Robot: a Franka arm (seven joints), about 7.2 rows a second.
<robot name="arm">
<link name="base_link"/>
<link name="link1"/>
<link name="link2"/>
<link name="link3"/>
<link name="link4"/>
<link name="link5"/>
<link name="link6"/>
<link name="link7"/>
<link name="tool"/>
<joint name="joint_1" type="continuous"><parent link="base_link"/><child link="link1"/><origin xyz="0.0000 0.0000 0.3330"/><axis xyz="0 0 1"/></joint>
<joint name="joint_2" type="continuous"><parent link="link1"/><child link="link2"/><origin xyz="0.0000 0.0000 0.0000"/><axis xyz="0 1 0"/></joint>
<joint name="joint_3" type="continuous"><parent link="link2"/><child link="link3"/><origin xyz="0.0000 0.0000 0.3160"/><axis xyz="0 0 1"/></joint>
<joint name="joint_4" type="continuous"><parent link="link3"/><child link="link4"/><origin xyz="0.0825 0.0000 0.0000"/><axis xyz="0 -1 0"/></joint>
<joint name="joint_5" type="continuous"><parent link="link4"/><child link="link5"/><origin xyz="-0.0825 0.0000 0.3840"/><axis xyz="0 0 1"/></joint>
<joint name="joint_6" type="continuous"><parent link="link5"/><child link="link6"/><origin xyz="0.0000 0.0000 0.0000"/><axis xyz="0 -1 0"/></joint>
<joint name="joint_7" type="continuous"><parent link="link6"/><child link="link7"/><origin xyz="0.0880 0.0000 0.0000"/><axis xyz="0 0 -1"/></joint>
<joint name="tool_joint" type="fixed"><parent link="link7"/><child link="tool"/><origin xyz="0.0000 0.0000 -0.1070" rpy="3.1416 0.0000 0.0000"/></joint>
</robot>
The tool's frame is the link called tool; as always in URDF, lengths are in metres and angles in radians. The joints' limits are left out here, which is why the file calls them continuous.
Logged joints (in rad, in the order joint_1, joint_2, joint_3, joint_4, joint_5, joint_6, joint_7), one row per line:
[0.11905, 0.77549, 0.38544, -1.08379, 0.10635, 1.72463, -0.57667]
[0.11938, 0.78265, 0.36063, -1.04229, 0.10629, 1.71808, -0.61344]
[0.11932, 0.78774, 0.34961, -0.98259, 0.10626, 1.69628, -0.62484]
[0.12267, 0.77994, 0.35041, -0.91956, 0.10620, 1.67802, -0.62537]
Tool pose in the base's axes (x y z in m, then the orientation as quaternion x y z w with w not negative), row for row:
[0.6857, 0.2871, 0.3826, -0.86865, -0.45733, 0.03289, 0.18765]
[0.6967, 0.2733, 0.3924, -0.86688, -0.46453, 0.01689, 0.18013]
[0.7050, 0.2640, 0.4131, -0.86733, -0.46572, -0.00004, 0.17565]
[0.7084, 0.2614, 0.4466, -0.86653, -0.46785, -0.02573, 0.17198]
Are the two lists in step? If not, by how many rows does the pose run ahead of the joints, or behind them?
They are in step.
